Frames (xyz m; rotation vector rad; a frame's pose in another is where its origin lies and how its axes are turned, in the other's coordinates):
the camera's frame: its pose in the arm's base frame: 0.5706 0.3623 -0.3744 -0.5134 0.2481 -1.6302
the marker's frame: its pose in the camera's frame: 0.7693 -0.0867 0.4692 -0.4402 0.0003 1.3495
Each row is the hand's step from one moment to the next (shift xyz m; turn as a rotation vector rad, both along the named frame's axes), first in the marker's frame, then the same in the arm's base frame.
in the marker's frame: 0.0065 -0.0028 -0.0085 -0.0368 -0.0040 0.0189
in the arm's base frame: -0.0016 -0.0077 -0.0077 -0.0125 0.0170 0.0358
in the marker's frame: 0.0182 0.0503 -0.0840 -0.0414 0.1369 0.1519
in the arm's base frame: -0.0450 0.0085 -0.0884 0.0848 0.1841 0.0494
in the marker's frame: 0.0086 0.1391 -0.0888 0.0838 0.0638 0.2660
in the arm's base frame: -0.0516 0.0870 -0.1307 0.2508 0.1106 0.0820
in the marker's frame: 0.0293 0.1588 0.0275 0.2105 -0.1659 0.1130
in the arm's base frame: 0.0466 0.1345 -0.0811 0.2213 -0.1868 0.0278
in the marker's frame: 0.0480 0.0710 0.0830 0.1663 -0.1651 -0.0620
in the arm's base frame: 0.0956 0.0701 -0.0134 0.0657 -0.2269 -0.0544
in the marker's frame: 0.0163 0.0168 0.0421 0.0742 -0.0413 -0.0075
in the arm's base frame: 0.0421 0.0221 0.0078 0.0450 -0.0667 -0.0282
